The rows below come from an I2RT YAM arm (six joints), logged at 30 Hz.
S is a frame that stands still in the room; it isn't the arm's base.
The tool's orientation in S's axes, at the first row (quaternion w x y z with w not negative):
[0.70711, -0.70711, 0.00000, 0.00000]
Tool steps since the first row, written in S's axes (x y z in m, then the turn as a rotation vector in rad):
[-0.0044, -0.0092, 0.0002, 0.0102, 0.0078, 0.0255]
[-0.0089, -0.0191, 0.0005, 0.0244, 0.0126, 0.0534]
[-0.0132, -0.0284, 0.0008, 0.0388, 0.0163, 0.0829]
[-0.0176, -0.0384, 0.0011, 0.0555, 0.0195, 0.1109]
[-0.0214, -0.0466, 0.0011, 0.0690, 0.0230, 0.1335]
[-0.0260, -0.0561, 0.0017, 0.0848, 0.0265, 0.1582]
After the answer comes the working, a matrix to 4 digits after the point.
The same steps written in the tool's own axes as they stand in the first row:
[-0.0044, -0.0002, -0.0092, 0.0102, -0.0255, 0.0078]
[-0.0089, -0.0005, -0.0191, 0.0244, -0.0534, 0.0126]
[-0.0132, -0.0008, -0.0284, 0.0388, -0.0829, 0.0163]
[-0.0176, -0.0011, -0.0384, 0.0555, -0.1109, 0.0195]
[-0.0214, -0.0011, -0.0466, 0.0690, -0.1335, 0.0230]
[-0.0260, -0.0017, -0.0561, 0.0848, -0.1582, 0.0265]

The tool's axes in the first row as the columns of a matrix, in S's axes (rounded; the answer above uses it unrounded):
[1.0000, 0.0000, 0.0000]
[0.0000, 0.0000, 1.0000]
[0.0000, -1.0000, 0.0000]

